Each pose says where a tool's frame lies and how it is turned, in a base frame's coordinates. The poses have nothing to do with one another.
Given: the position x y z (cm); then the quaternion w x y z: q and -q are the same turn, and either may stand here.
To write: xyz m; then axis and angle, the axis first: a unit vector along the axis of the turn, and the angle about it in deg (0 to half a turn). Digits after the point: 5 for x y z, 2 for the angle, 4 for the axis.
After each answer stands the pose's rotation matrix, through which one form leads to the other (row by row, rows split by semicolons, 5 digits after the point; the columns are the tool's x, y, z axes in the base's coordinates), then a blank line. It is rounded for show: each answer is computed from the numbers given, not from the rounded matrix.
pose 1, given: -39.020, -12.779, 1.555, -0.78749, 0.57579, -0.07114, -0.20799
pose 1, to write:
-0.39020, -0.12779, 0.01555, -0.9342, 0.1154, 0.3375, 76.10
0.90336 -0.40951 -0.12747; 0.24566 0.25041 0.93645; -0.35156 -0.87727 0.32681

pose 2, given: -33.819, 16.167, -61.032, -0.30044, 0.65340, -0.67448, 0.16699
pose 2, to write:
-0.33819, 0.16167, -0.61032, -0.6850, 0.7071, -0.1751, 145.03
0.03439 -0.78107 0.62350; -0.98175 0.09037 0.16735; -0.18706 -0.61787 -0.76370

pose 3, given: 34.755, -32.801, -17.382, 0.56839, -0.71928, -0.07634, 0.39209
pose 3, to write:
0.34755, -0.32801, -0.17382, -0.8742, -0.0928, 0.4766, 110.72
0.68087 -0.33590 -0.65083; 0.55554 -0.34221 0.75780; -0.47727 -0.87753 -0.04639

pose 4, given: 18.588, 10.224, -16.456, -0.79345, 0.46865, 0.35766, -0.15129
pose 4, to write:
0.18588, 0.10224, -0.16456, -0.7700, -0.5876, 0.2486, 74.98
0.69838 0.09515 -0.70937; 0.57531 0.51496 0.63548; 0.42576 -0.85192 0.30490

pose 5, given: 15.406, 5.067, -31.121, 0.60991, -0.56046, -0.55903, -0.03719
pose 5, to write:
0.15406, 0.05067, -0.31121, -0.7072, -0.7054, -0.0469, 104.83
0.37221 0.67199 -0.64023; 0.58126 0.36901 0.72524; 0.72360 -0.64208 -0.25326

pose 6, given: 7.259, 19.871, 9.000, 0.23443, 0.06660, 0.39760, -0.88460
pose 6, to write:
0.07259, 0.19871, 0.09000, 0.0685, 0.4090, -0.9100, 152.88
-0.88121 0.46772 0.06859; -0.36179 -0.57391 -0.73466; -0.30425 -0.67221 0.67496

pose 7, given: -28.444, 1.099, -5.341, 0.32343, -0.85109, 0.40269, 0.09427
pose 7, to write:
-0.28444, 0.01099, -0.05341, -0.8994, 0.4256, 0.0996, 142.26
0.65791 -0.74642 0.10002; -0.62447 -0.46647 0.62645; -0.42095 -0.47461 -0.77301

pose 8, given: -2.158, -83.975, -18.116, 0.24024, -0.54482, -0.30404, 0.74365
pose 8, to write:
-0.02158, -0.83975, -0.18116, -0.5613, -0.3132, 0.7661, 152.20
-0.29091 -0.02601 -0.95640; 0.68860 -0.69969 -0.19042; -0.66423 -0.71397 0.22146

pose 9, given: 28.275, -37.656, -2.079, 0.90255, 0.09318, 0.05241, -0.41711
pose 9, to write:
0.28275, -0.37656, -0.02079, 0.2164, 0.1217, -0.9687, 51.01
0.64655 0.76269 0.01687; -0.74315 0.63468 -0.21192; -0.17234 0.12448 0.97714

